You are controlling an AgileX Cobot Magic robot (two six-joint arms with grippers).
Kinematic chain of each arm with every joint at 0, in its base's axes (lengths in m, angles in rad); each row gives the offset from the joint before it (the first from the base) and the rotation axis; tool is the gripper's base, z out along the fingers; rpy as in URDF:
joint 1: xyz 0 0 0.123 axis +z
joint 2: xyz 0 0 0 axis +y
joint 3: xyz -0.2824 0 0.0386 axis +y
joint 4: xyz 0.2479 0 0.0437 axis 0.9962 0 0.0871
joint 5: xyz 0 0 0 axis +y
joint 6: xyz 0.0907 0 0.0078 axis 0.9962 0 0.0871
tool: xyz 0 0 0 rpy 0 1.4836 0
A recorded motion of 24 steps. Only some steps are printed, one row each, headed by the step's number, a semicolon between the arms.
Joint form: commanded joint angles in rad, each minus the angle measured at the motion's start. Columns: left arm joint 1, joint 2, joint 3, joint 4, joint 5, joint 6; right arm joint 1, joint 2, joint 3, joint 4, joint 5, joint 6.
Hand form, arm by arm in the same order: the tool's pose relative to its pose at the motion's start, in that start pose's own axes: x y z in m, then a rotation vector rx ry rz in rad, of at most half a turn. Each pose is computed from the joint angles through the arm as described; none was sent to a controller.
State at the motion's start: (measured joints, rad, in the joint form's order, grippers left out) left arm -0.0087 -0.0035 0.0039 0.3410 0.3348 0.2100; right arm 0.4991 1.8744 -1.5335 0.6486 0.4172 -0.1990
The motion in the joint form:
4: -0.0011 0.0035 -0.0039 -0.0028 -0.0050 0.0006; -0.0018 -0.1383 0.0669 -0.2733 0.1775 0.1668
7: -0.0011 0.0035 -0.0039 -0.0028 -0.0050 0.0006; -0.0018 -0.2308 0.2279 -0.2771 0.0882 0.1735
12: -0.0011 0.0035 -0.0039 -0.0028 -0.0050 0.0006; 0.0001 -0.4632 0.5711 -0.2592 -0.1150 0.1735
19: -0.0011 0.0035 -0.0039 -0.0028 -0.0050 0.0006; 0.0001 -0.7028 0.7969 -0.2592 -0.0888 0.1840
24: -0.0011 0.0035 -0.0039 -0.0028 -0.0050 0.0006; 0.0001 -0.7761 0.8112 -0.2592 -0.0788 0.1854
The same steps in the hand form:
4: -0.0015 0.0005 -0.0001 0.0006 -0.0060 -0.0018; 0.0084 0.0042 -0.0462 0.0890 0.1239 -0.0885
7: -0.0015 0.0005 -0.0001 0.0006 -0.0060 -0.0018; 0.0298 -0.0034 -0.0628 0.1128 0.0973 -0.0746
12: -0.0015 0.0005 -0.0001 0.0006 -0.0060 -0.0018; 0.0785 -0.0174 -0.1089 0.1424 -0.0044 -0.0503
19: -0.0015 0.0005 -0.0001 0.0006 -0.0060 -0.0018; 0.1237 -0.0222 -0.1588 0.1374 0.0084 -0.0405
24: -0.0015 0.0005 -0.0001 0.0006 -0.0060 -0.0018; 0.1237 -0.0170 -0.1764 0.1159 -0.0355 -0.0494

